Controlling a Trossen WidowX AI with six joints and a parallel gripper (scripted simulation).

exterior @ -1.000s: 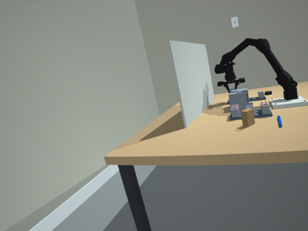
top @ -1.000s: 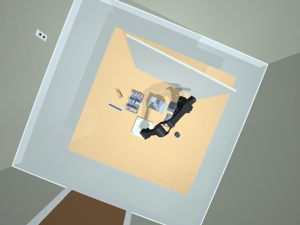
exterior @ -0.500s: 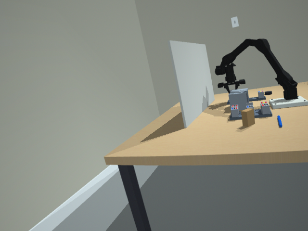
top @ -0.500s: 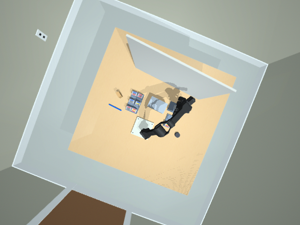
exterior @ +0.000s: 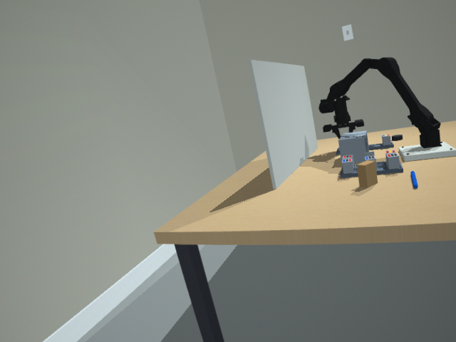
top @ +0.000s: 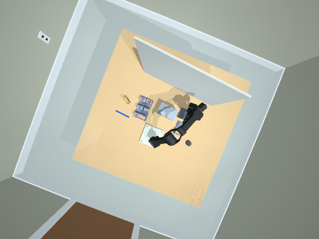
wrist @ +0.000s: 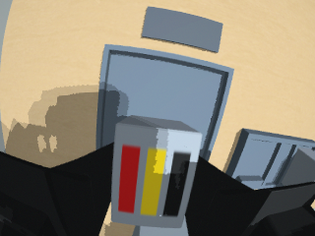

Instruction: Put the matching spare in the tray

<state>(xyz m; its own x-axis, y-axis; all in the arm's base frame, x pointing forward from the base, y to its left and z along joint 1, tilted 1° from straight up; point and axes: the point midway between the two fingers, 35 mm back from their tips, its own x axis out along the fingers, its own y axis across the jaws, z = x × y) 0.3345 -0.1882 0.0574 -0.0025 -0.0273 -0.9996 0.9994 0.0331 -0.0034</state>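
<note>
My gripper tip is now 30 mm above the grey-blue tray. From my gripper tip the other things lie so: mounted unit: 190 mm to the left, 40 mm behind, 20 mm above; grey spare: 30 mm above; black puck: 240 mm behind, 120 mm to the right, 30 mm below.
</note>
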